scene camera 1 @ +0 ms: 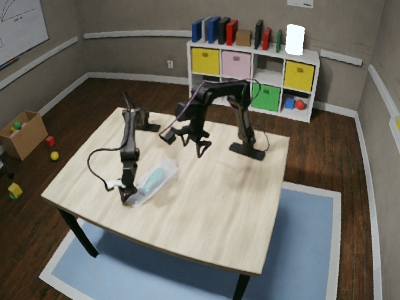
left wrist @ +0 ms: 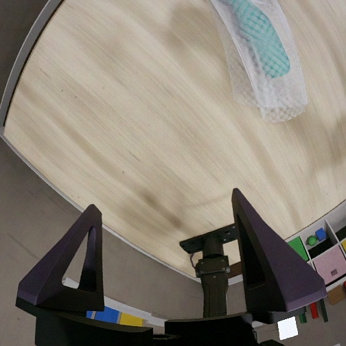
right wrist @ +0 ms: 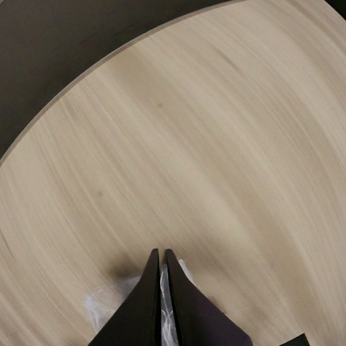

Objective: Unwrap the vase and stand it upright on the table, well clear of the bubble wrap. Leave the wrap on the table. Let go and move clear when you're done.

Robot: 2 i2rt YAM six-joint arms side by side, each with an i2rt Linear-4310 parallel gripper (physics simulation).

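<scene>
The teal vase (scene camera 1: 153, 181) (left wrist: 264, 42) lies on its side inside the clear bubble wrap (scene camera 1: 171, 167) (left wrist: 282, 111) (right wrist: 102, 302), which lies as a long sleeve on the table (scene camera 1: 215, 215). My right gripper (scene camera 1: 125, 199) (right wrist: 162, 254) is at the sleeve's near-left end in the scene view. Its fingers are together, with crumpled film pinched between them and more film showing on both sides. The vase is hidden in the right wrist view. My left gripper (scene camera 1: 194, 148) (left wrist: 159, 202) is open and empty, raised above the table behind and to the right of the wrap.
The left arm's base (scene camera 1: 247, 151) stands at the table's right back, and the right arm's base (scene camera 1: 148, 127) at the left back. A white shelf unit (scene camera 1: 315, 75) with bins stands behind the table. A cardboard box (scene camera 1: 30, 137) of toys is on the floor at the left.
</scene>
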